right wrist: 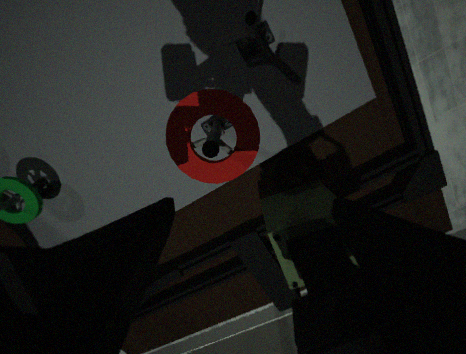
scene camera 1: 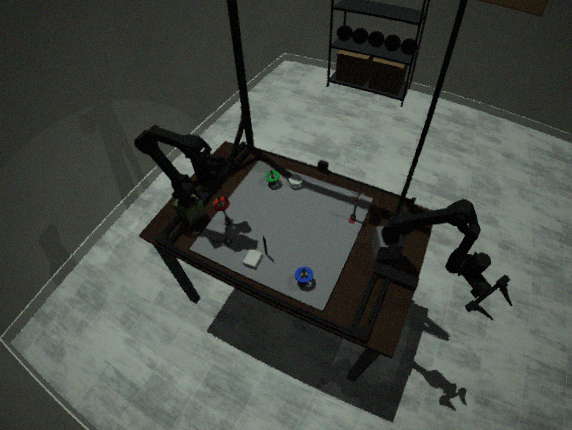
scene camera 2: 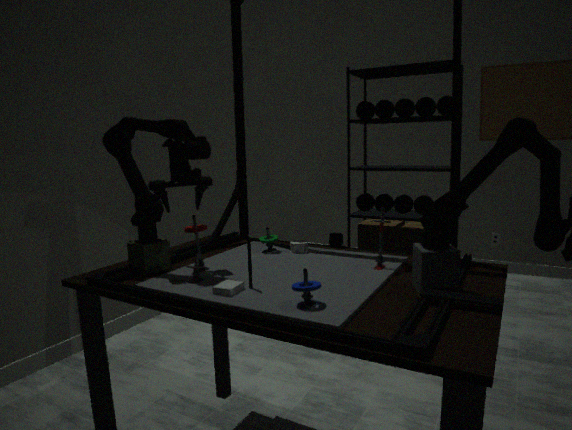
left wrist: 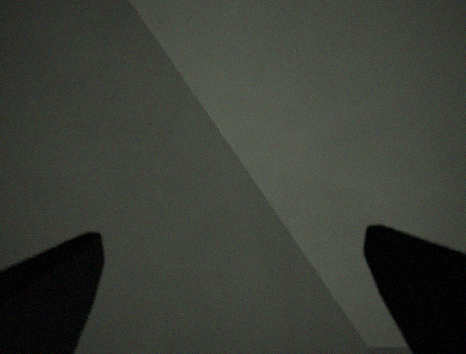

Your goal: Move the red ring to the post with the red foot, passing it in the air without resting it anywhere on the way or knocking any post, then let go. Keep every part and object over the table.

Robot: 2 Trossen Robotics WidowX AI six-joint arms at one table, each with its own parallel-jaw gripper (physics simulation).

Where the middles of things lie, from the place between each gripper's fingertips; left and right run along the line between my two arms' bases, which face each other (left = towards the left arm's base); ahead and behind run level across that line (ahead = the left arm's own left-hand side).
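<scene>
The tall grey post (right wrist: 211,144) is 9 cm below my right hand, and it is 4 cm to the left of that hand.
From my left hand, the tall grey post is 114 cm to the right, 26 cm behind and 5 cm below.
</scene>
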